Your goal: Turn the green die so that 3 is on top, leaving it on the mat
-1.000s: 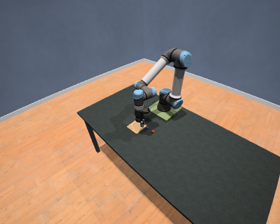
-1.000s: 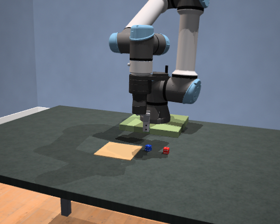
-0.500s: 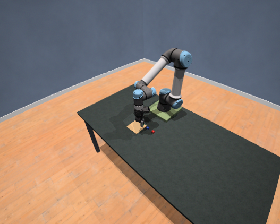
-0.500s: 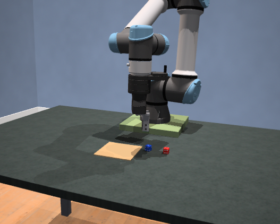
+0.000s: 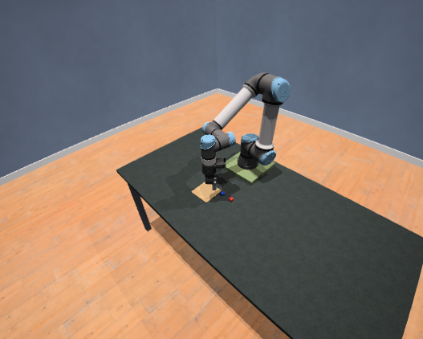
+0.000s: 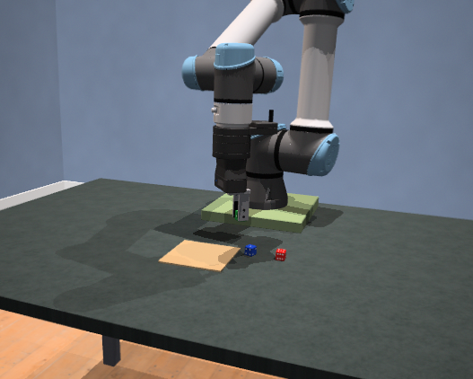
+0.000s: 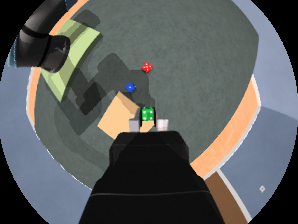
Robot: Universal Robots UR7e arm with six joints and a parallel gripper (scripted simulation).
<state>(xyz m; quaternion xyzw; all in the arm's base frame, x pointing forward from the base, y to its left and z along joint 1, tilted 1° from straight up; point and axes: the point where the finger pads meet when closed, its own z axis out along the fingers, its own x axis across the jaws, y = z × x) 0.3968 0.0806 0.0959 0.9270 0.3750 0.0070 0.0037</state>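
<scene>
My gripper is now 1 cm past the tan mat, 9 cm to the left of it and 12 cm above it. Round my hand: red die (7 cm behind, 7 cm to the left, 11 cm below); green die (1 cm below); blue die (7 cm behind, 11 cm below).
</scene>
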